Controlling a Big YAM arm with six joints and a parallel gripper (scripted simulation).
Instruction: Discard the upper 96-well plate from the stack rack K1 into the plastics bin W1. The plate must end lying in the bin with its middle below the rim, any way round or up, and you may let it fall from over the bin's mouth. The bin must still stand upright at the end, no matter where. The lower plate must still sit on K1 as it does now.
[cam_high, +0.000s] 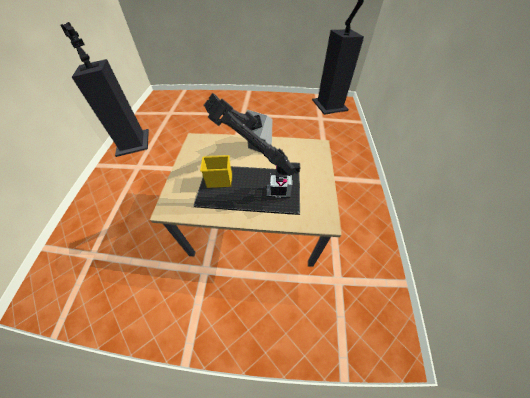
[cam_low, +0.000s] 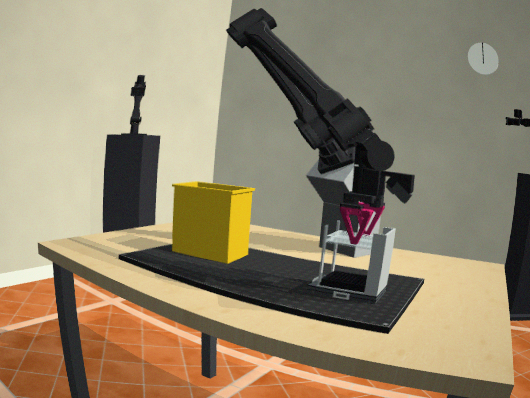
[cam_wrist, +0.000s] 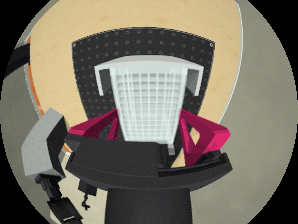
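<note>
Now: hand 2 cm short of the grey back wall, 6 cm to the right of it and 4 cm above it. From my hand the other things lie so: dark plate: 10 cm below; then yellow plastics bin W1: 22 cm behind, 37 cm to the right, 4 cm below; then white 96-well plate: 1 cm below.
</note>
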